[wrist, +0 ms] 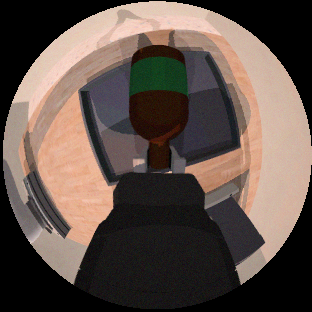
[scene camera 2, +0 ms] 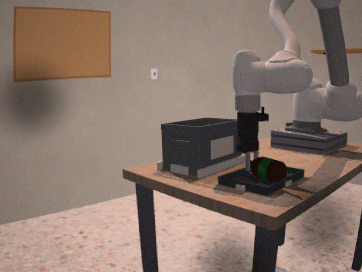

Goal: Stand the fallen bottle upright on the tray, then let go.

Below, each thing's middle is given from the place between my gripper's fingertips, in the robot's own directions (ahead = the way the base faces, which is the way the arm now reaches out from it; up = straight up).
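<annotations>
The brown bottle [scene camera 2: 267, 169] is there for me to see, 20 mm above my hand, 20 mm ahead of it and 70 mm to the left of it.
</annotations>
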